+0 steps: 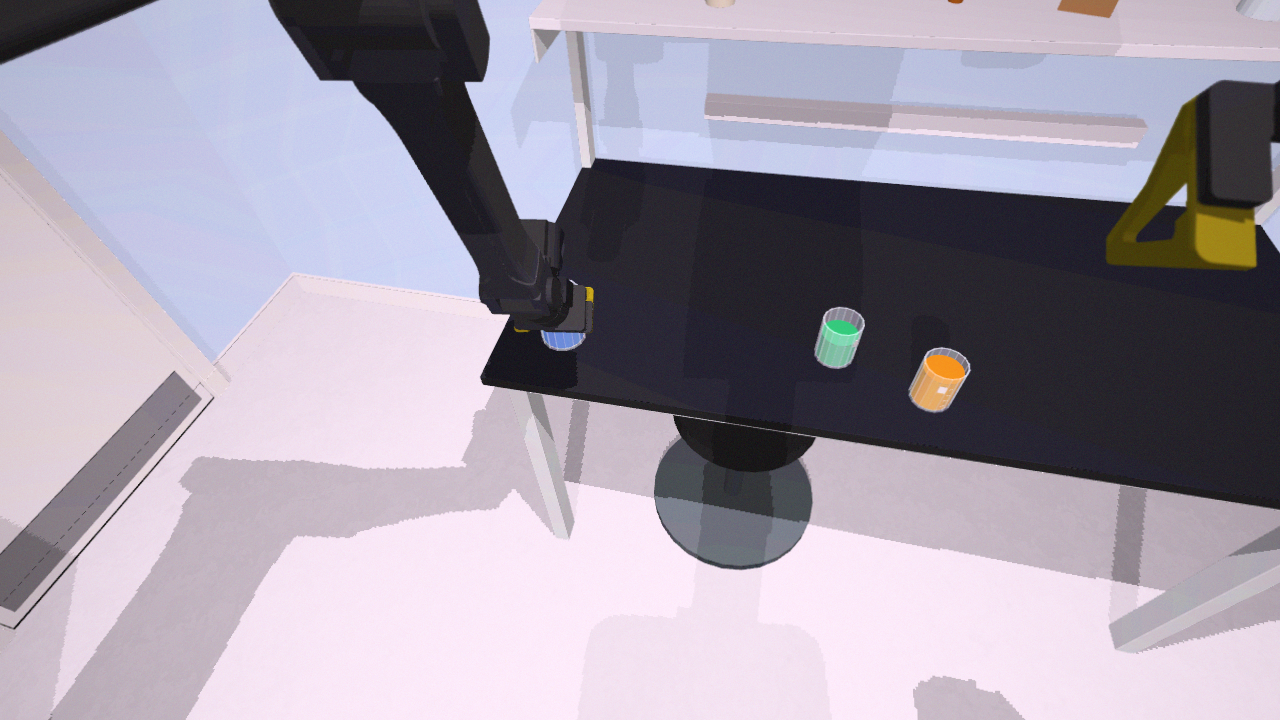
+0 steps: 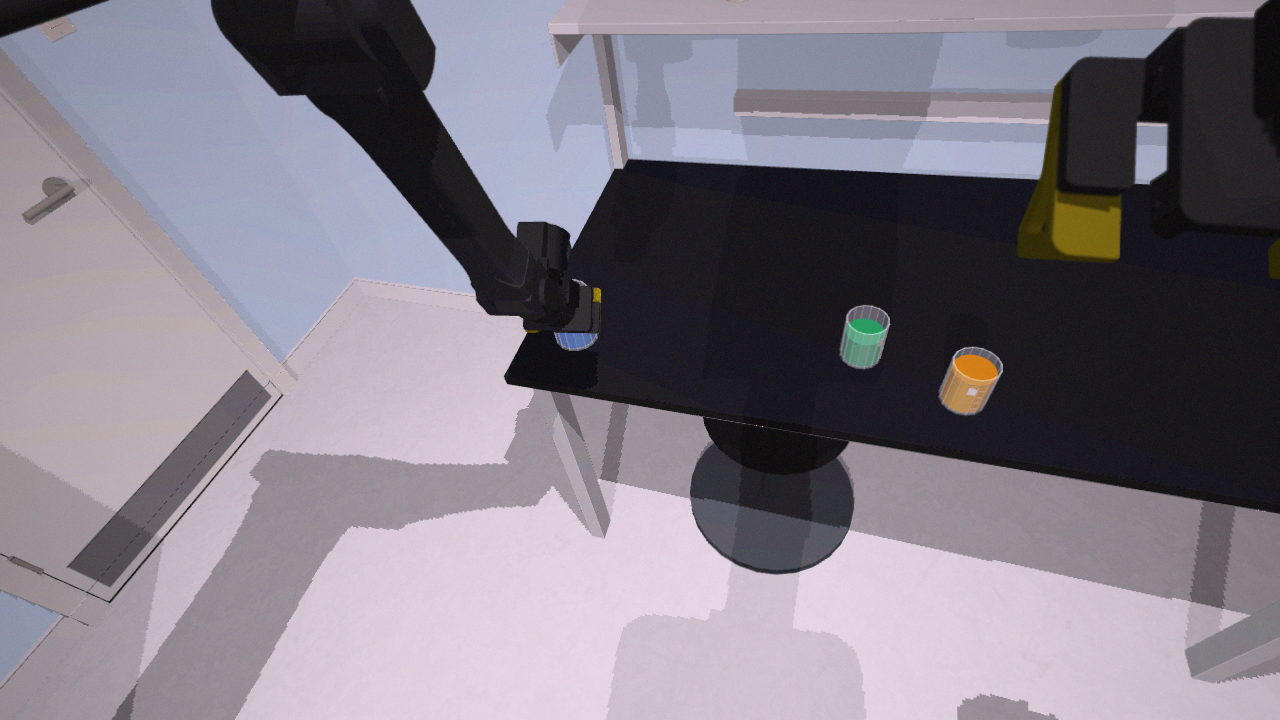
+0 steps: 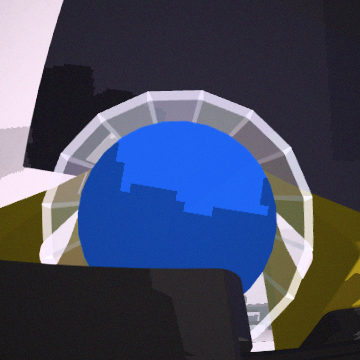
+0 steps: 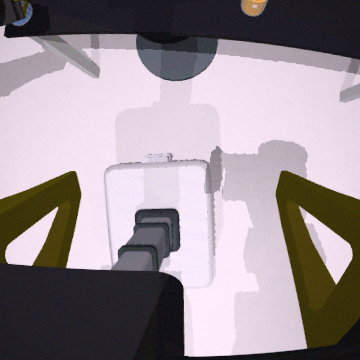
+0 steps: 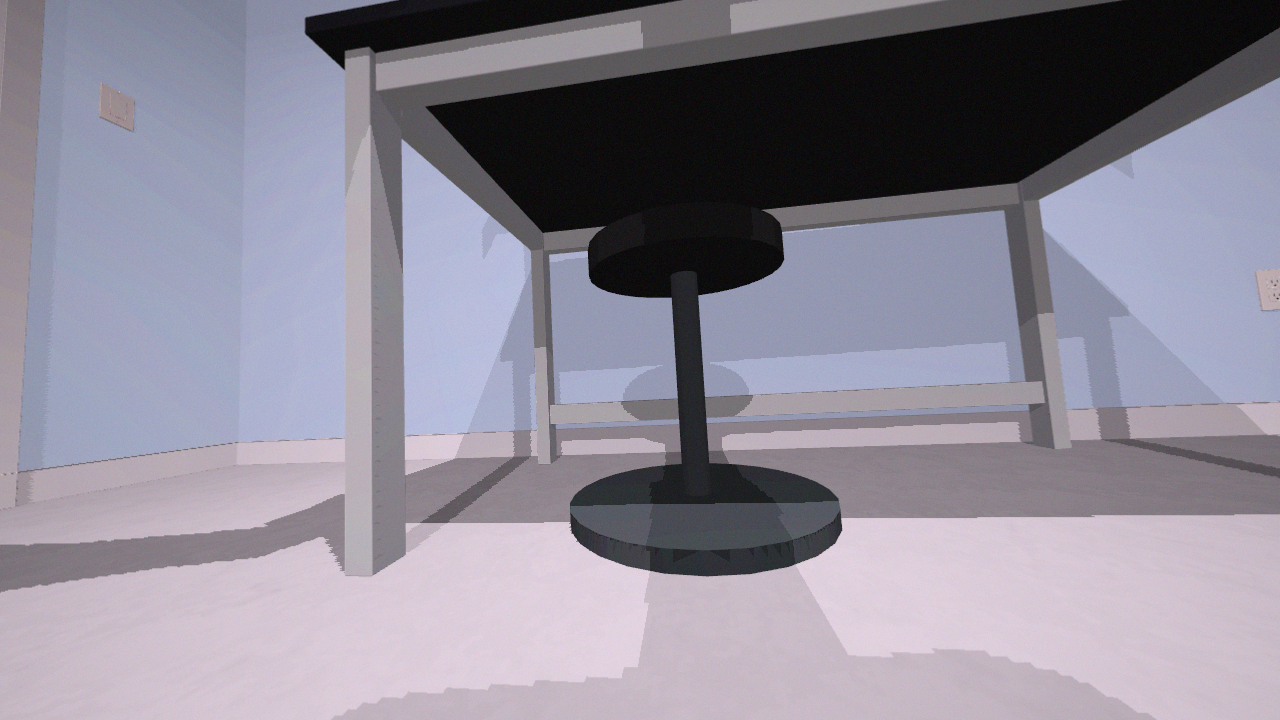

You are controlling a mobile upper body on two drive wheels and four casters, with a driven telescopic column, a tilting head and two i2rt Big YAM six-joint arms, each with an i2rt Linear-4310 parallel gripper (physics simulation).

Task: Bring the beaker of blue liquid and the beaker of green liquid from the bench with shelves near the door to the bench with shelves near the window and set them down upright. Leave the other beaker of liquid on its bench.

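Note:
My left gripper (image 1: 556,322) (image 2: 569,320) is shut on the beaker of blue liquid (image 1: 563,341) (image 2: 575,341) (image 3: 175,200) (image 4: 22,20), over the left end of the black bench top (image 1: 716,376) (image 2: 742,376). The beaker looks upright; the gripper hides much of it, and its exact height above the bench cannot be told. The beaker of green liquid (image 1: 838,342) (image 2: 863,342) stands upright mid-bench. The beaker of orange liquid (image 1: 937,385) (image 2: 968,386) (image 4: 254,7) stands upright to its right, nearer the front edge. My right gripper (image 2: 1172,255) (image 4: 178,181) is open and empty, high at the right.
A round black stool (image 1: 733,501) (image 2: 772,510) (image 5: 689,250) stands partly under the bench. Grey bench legs (image 1: 546,465) (image 5: 371,313) reach the floor. A shelf (image 1: 895,34) (image 2: 850,19) runs above the back of the bench. A door (image 2: 80,313) is at the left.

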